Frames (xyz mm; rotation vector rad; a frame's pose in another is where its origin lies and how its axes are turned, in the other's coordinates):
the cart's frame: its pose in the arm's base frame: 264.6 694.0 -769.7 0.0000 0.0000 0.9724
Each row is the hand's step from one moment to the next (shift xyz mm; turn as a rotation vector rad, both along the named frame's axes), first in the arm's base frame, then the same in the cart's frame.
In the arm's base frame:
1: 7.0 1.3 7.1 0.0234 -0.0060 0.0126
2: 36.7 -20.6 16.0 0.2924 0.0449 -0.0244
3: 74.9 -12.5 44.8 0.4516 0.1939 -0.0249
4: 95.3 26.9 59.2 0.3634 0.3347 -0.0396
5: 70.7 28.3 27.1 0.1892 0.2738 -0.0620
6: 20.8 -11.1 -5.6 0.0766 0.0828 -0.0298
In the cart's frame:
1: 5.0 -5.1 7.1 0.0082 -0.0227 0.0126
2: 3.7 -41.9 16.0 0.2018 -0.2163 -0.0244
3: 31.9 -68.9 44.8 0.4146 -0.2639 -0.0249
4: 75.9 -63.6 59.2 0.4813 -0.1117 -0.0396
5: 63.2 -42.5 27.1 0.3328 -0.0021 -0.0620
6: 2.5 -23.4 -5.6 0.1116 -0.0166 -0.0298

